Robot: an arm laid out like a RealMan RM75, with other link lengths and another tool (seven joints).
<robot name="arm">
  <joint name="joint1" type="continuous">
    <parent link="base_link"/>
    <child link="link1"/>
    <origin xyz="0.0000 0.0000 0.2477" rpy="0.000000 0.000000 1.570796"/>
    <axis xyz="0 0 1"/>
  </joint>
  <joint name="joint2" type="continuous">
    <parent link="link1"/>
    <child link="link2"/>
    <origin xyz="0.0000 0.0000 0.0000" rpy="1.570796 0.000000 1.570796"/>
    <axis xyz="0 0 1"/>
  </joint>
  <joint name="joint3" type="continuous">
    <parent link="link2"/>
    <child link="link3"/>
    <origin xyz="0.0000 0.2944 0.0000" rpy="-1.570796 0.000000 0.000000"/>
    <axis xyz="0 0 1"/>
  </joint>
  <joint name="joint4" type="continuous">
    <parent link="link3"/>
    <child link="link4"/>
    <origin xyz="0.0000 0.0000 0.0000" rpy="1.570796 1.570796 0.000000"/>
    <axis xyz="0 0 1"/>
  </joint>
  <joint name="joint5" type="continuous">
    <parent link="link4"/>
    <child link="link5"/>
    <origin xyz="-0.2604 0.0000 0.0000" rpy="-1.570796 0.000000 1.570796"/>
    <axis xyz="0 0 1"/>
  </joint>
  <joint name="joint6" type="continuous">
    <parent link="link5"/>
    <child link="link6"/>
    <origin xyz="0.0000 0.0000 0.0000" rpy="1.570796 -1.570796 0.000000"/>
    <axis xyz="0 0 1"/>
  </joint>
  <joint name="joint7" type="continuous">
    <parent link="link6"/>
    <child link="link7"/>
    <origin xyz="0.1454 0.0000 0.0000" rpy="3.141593 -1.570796 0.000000"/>
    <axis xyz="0 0 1"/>
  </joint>
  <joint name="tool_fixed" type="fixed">
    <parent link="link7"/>
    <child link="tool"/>
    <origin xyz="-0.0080 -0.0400 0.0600" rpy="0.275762 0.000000 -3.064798"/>
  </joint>
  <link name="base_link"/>
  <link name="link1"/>
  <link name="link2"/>
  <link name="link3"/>
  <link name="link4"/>
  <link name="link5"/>
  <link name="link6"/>
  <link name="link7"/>
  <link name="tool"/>
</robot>
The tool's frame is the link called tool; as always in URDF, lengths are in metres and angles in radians. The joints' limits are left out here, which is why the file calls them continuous.
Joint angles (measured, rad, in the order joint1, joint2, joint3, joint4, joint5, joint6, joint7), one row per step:
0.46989 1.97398 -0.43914 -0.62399 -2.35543 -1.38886 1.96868
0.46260 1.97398 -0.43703 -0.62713 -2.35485 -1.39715 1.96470
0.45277 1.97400 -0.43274 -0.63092 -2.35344 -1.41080 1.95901
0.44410 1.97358 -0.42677 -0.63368 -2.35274 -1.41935 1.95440
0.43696 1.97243 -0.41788 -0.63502 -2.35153 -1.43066 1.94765
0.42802 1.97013 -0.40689 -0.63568 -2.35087 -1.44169 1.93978
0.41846 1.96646 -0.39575 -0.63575 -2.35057 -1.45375 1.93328
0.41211 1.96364 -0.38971 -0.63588 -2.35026 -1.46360 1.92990
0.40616 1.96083 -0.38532 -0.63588 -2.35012 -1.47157 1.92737
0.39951 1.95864 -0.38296 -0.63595 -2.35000 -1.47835 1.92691
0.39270 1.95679 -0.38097 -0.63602 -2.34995 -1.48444 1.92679
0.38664 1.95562 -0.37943 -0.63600 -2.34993 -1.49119 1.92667
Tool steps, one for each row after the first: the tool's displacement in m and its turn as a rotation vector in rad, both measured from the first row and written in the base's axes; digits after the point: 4 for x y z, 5 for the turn. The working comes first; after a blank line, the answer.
Tool pose at each row, in the base's axes (x y z in m, rotation vector in rad; the steps are taken from these numbers as rounded here):
0.4556 0.3630 -0.0201 -2.33745 -0.31403 -0.04758
0.4572 0.3594 -0.0194 -2.33897 -0.31261 -0.04465
0.4588 0.3544 -0.0186 -2.34093 -0.31002 -0.03710
0.4609 0.3503 -0.0173 -2.33958 -0.30494 -0.03415
0.4623 0.3466 -0.0158 -2.33693 -0.30190 -0.02684
0.4648 0.3422 -0.0137 -2.33285 -0.29679 -0.02179
0.4675 0.3374 -0.0110 -2.32937 -0.28964 -0.01710
0.4690 0.3339 -0.0092 -2.32883 -0.28528 -0.01248
0.4705 0.3307 -0.0075 -2.32883 -0.28110 -0.00976
0.4722 0.3272 -0.0064 -2.33035 -0.27450 -0.00795
0.4739 0.3236 -0.0054 -2.33202 -0.26727 -0.00661
0.4751 0.3201 -0.0049 -2.33454 -0.26097 -0.00340

0.0016 -0.0036 0.0007 -0.00159 0.00243 -0.00031
0.0032 -0.0086 0.0015 -0.00389 0.00851 -0.00012
0.0053 -0.0127 0.0028 -0.00228 0.01232 -0.00273
0.0067 -0.0164 0.0043 0.00002 0.01874 -0.00243
0.0092 -0.0208 0.0064 0.00412 0.02431 -0.00413
0.0119 -0.0256 0.0091 0.00785 0.03021 -0.00747
0.0134 -0.0291 0.0109 0.00839 0.03494 -0.00916
0.0149 -0.0323 0.0126 0.00855 0.03821 -0.01135
0.0166 -0.0358 0.0137 0.00752 0.04144 -0.01572
0.0183 -0.0394 0.0147 0.00643 0.04451 -0.02069
0.0195 -0.0429 0.0152 0.00421 0.04856 -0.02452

